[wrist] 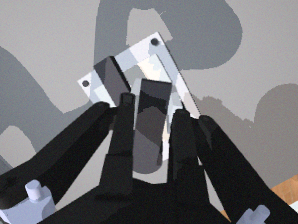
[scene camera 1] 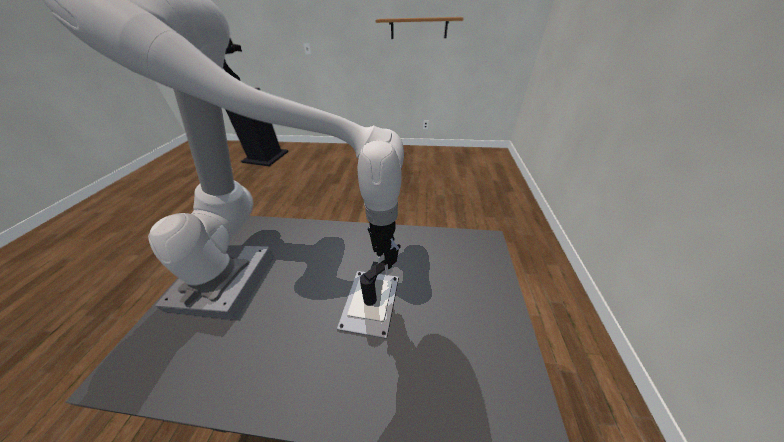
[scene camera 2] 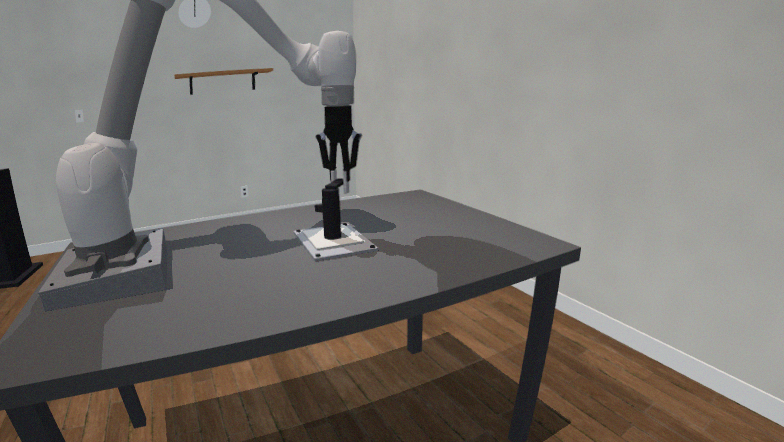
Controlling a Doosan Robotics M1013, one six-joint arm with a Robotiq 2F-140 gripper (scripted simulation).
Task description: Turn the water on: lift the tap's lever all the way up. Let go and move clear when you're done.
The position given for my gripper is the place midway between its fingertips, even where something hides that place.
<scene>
I see my gripper [scene camera 2: 340,192] and a black tap [scene camera 2: 333,234].
My gripper also shows in the wrist view [wrist: 153,91] and in scene camera 1 [scene camera 1: 385,269]. The black tap is seen too in the wrist view [wrist: 115,81] and in scene camera 1 [scene camera 1: 370,303].
</scene>
